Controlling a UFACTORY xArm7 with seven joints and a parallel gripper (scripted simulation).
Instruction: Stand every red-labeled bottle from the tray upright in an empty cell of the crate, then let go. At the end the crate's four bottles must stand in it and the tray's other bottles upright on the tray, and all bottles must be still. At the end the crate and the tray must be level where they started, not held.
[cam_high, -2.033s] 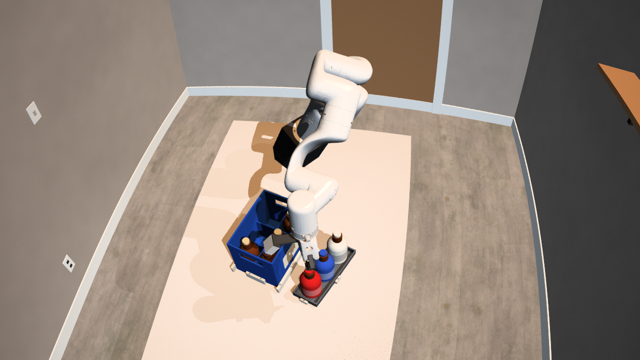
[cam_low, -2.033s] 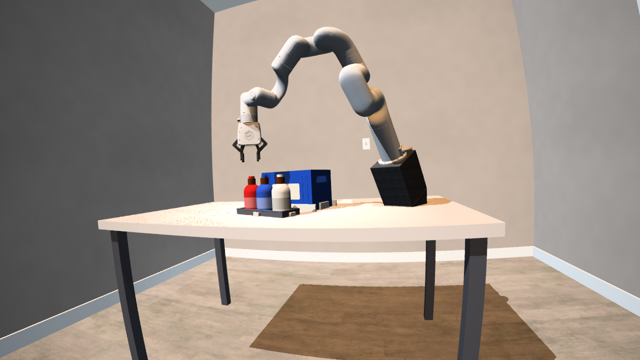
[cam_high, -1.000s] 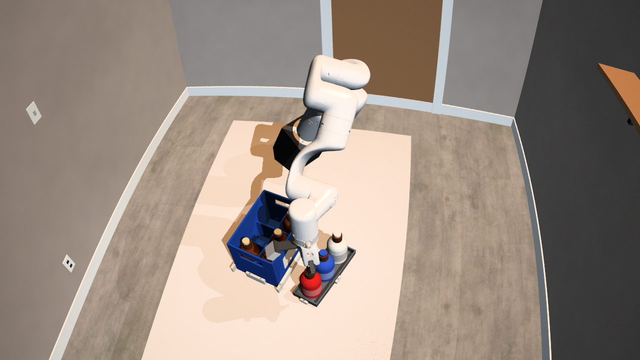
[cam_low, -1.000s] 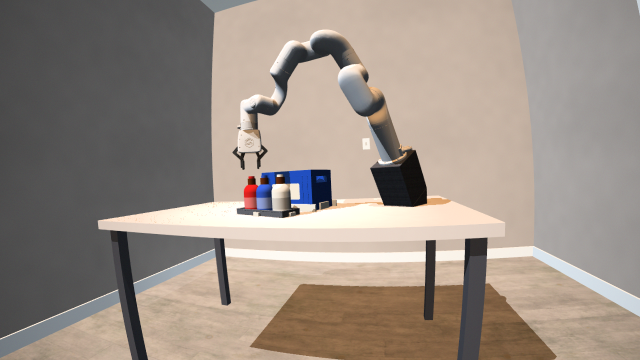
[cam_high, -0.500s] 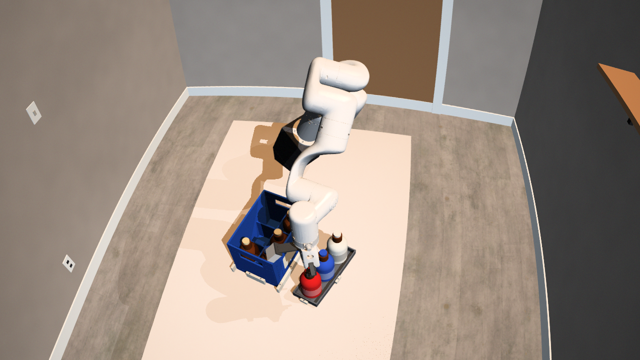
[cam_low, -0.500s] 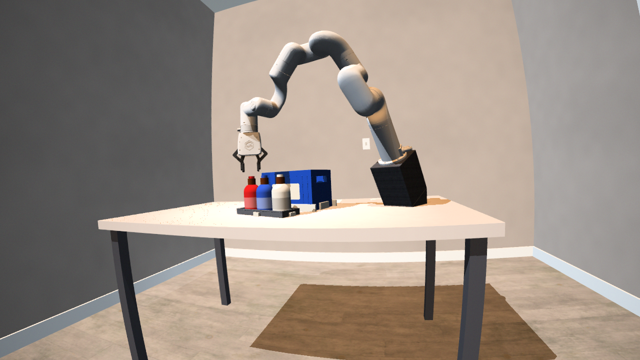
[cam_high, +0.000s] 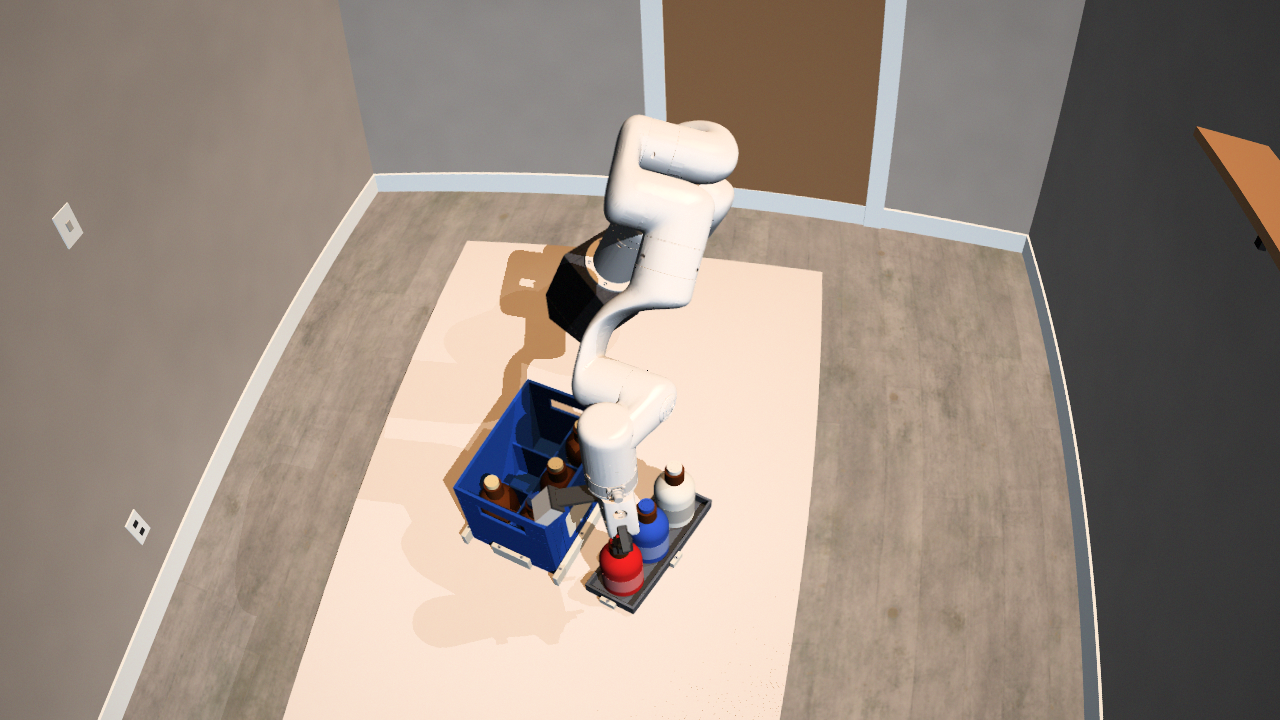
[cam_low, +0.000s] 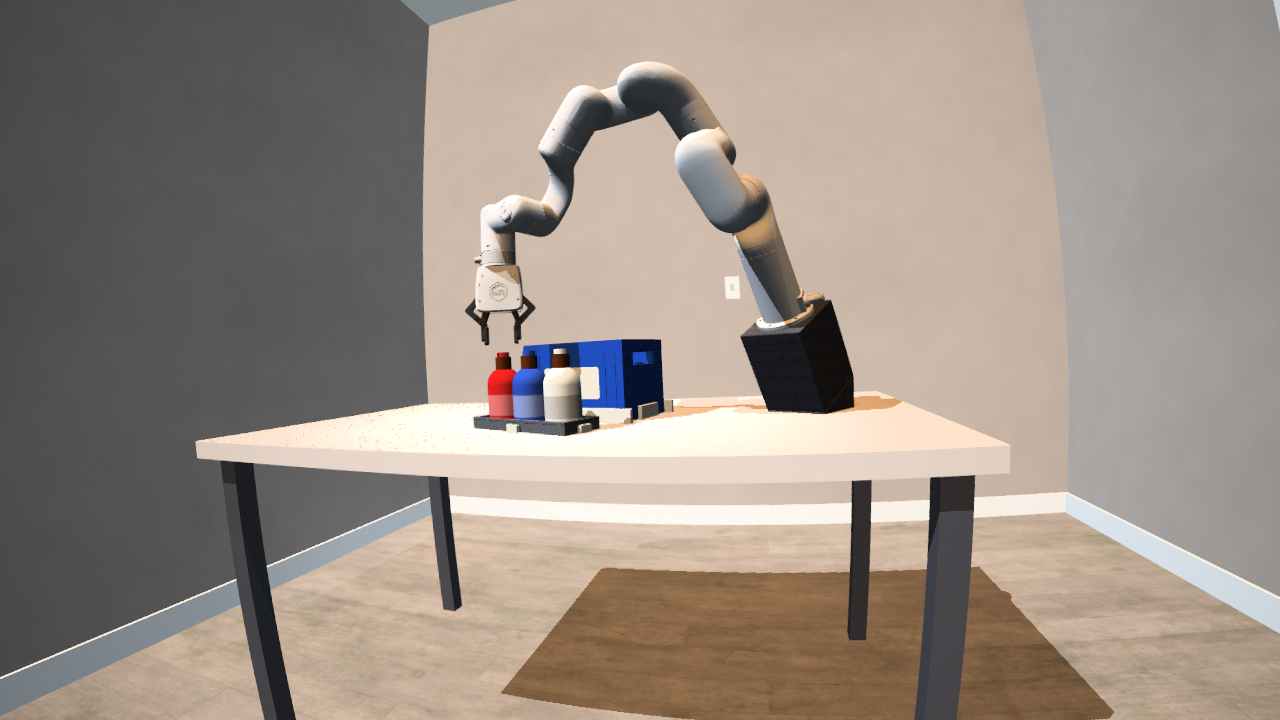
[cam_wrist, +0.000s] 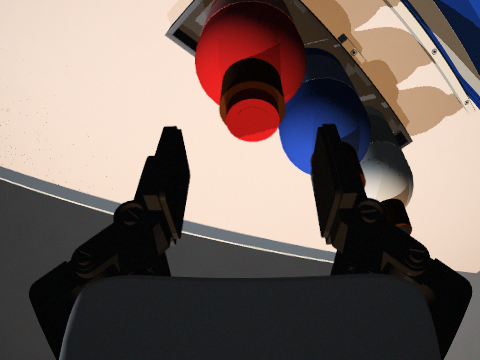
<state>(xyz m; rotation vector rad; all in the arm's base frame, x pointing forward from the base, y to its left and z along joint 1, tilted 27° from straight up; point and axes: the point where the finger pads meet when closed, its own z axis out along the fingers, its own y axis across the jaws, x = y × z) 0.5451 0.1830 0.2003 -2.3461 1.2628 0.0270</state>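
My gripper is now 11 cm above the red-labeled bottle. The rest, counted from my hand: white-labeled bottle (17 cm behind, 3 cm to the left, 11 cm below); blue-labeled bottle (8 cm behind, 1 cm to the left, 11 cm below); tray (9 cm behind, 1 cm to the left, 18 cm below).
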